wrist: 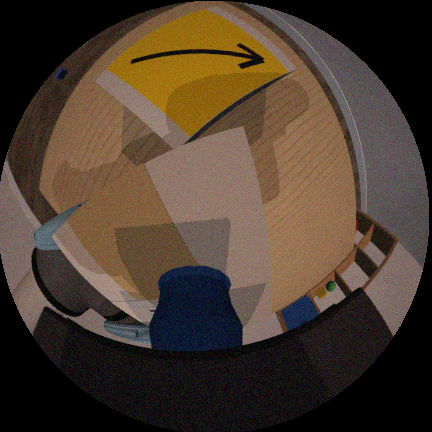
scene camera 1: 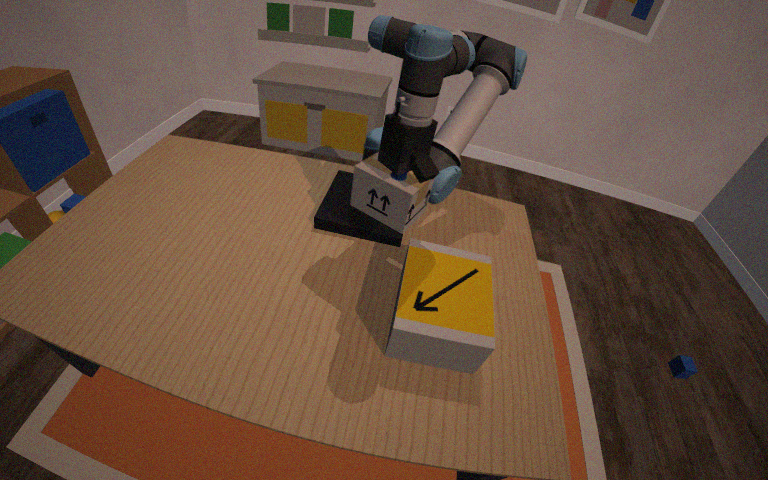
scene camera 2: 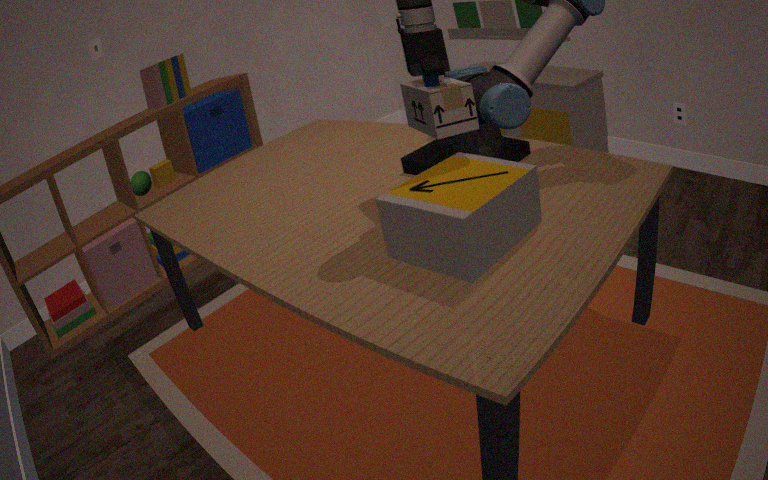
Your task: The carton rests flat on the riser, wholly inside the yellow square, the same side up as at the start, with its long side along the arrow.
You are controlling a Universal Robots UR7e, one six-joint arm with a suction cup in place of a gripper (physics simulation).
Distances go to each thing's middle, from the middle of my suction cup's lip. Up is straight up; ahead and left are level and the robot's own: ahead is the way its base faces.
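The carton (scene camera 1: pixel 398 204) sits 2 cm behind my suction cup, 1 cm to the right of it and 7 cm below it. Grey riser (scene camera 2: pixel 458 218): 14 cm ahead of my suction cup, 16 cm to the left of it, 22 cm below it. Going by their middles, the carton is the nearest to my suction cup of the things named here.
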